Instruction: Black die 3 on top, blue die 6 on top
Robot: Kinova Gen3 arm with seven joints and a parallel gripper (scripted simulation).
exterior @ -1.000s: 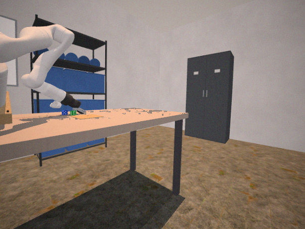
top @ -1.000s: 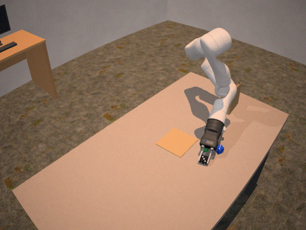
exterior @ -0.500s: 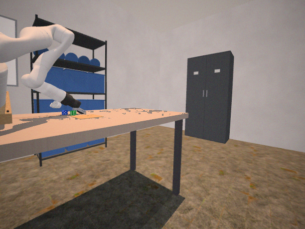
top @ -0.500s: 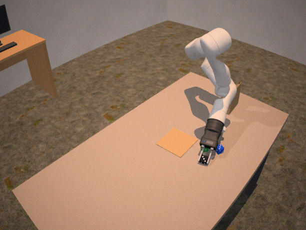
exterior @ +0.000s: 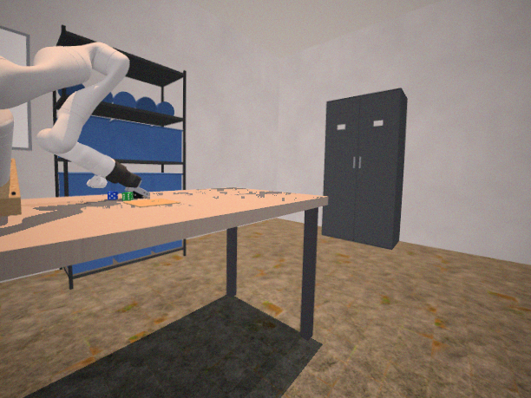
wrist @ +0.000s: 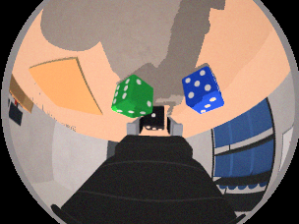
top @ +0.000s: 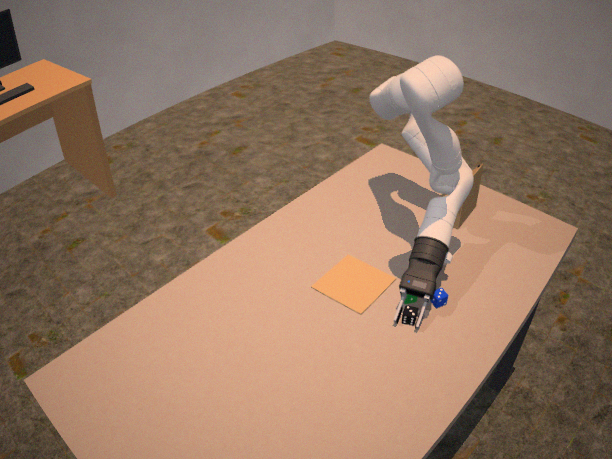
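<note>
The black die lies 1 cm below my hand and 1 cm behind it. Also, from my hand: blue die (9 cm behind, 2 cm to the left, 1 cm below); green die (6 cm behind, 4 cm to the right, 1 cm below); orange mat (17 cm to the right, 3 cm behind, 2 cm below).
</note>
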